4 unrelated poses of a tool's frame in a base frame.
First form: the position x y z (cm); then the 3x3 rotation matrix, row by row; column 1 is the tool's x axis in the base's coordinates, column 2 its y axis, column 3 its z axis. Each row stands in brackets.
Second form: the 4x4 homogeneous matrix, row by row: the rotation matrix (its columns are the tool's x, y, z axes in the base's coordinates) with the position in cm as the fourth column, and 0 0 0 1 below. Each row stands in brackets. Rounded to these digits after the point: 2 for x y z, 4 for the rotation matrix.
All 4 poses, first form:
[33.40, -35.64, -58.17], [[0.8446, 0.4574, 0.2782], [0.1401, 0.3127, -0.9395], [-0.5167, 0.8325, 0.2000]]
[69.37, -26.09, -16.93], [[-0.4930, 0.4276, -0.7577], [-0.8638, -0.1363, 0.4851], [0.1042, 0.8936, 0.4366]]
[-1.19, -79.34, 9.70], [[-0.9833, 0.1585, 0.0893], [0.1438, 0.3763, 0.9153], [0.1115, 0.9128, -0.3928]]
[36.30, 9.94, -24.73], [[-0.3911, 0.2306, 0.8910], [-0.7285, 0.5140, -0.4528], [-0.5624, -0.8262, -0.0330]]
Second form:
[[0.8446, 0.4574, 0.2782, 33.40], [0.1401, 0.3127, -0.9395, -35.64], [-0.5167, 0.8325, 0.2000, -58.17], [0, 0, 0, 1]]
[[-0.4930, 0.4276, -0.7577, 69.37], [-0.8638, -0.1363, 0.4851, -26.09], [0.1042, 0.8936, 0.4366, -16.93], [0, 0, 0, 1]]
[[-0.9833, 0.1585, 0.0893, -1.19], [0.1438, 0.3763, 0.9153, -79.34], [0.1115, 0.9128, -0.3928, 9.70], [0, 0, 0, 1]]
[[-0.3911, 0.2306, 0.8910, 36.30], [-0.7285, 0.5140, -0.4528, 9.94], [-0.5624, -0.8262, -0.0330, -24.73], [0, 0, 0, 1]]

